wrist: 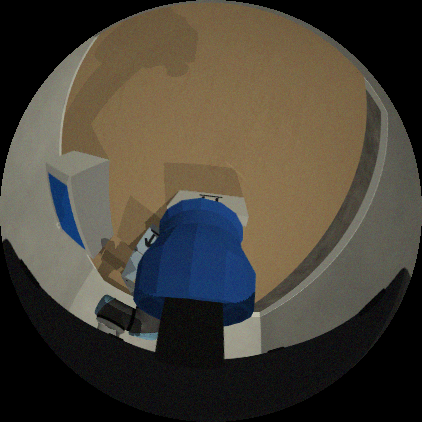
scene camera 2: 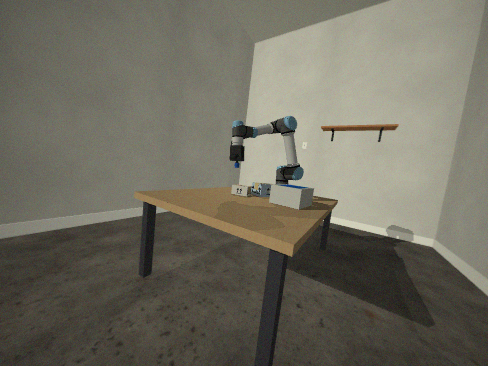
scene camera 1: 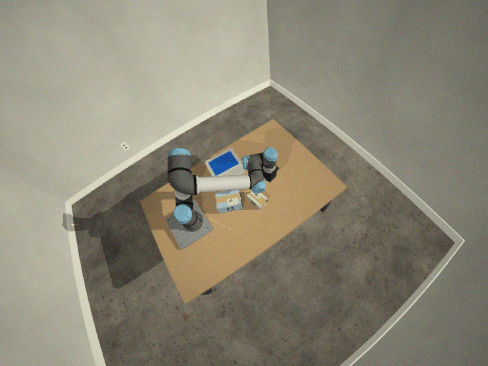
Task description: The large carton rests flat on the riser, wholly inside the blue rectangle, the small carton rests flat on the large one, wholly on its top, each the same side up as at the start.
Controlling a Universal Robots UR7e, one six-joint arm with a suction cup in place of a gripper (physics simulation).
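Observation:
The large carton (scene camera 1: 229, 204) (scene camera 2: 261, 189) (wrist: 136, 260), light blue and tan, stands on the table beside the small carton. The small carton (scene camera 1: 257, 199) (scene camera 2: 241, 190) (wrist: 238, 206), whitish with a tan band, rests on the table; in the wrist view the blue cup hides much of it. The grey-white riser (scene camera 1: 231, 172) (scene camera 2: 290, 198) (wrist: 92, 200) stands near a table edge, with the blue rectangle (scene camera 1: 223, 163) (scene camera 2: 295, 186) (wrist: 65, 212) on its top and no carton on it. My gripper (scene camera 2: 237, 165) (wrist: 201, 207), a blue suction cup, hangs well above the table, open and holding nothing.
The wooden table (scene camera 1: 295, 175) (scene camera 2: 200, 202) (wrist: 250, 100) carries the arm's grey base plate (scene camera 1: 186, 240). The arm's white forearm (scene camera 1: 222, 183) passes above the space between the riser and the cartons. A wooden wall shelf (scene camera 2: 360, 128) is beyond the table.

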